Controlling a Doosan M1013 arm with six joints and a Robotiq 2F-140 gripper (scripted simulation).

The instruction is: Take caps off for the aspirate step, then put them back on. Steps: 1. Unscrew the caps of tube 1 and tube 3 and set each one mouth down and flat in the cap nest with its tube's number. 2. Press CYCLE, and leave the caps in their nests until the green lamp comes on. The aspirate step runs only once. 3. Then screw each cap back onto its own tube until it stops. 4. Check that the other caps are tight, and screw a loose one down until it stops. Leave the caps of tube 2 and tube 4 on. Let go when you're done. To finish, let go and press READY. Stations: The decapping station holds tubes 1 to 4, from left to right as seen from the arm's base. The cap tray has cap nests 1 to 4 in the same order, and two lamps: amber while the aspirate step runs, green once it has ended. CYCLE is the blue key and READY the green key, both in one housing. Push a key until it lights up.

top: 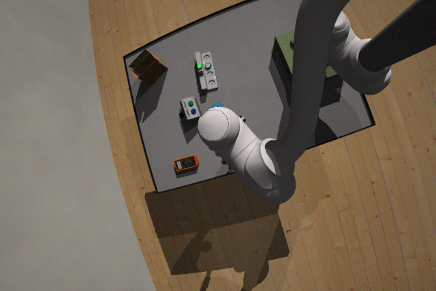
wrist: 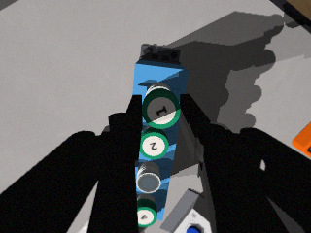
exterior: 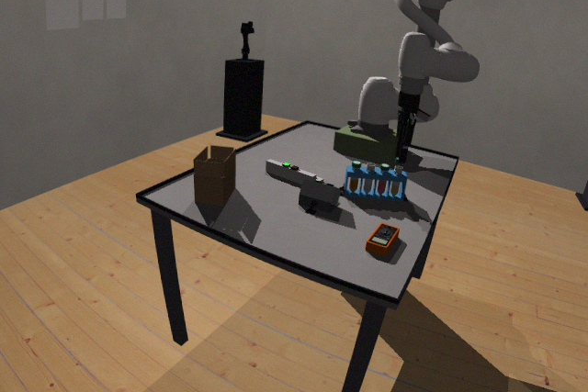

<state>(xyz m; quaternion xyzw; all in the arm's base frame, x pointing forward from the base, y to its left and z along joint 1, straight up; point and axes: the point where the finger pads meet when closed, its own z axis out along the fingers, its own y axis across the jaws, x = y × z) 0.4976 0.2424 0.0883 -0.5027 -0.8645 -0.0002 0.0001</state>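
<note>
Now: hand 20 mm short of the cap 2, 50 mm to the left of it and 60 mm above it. Round my hand: green key (180 mm ahead, 240 mm to the right, 110 mm below); cap 1 (30 mm below); blue key (180 mm ahead, 190 mm to the right, 110 mm below).
</note>
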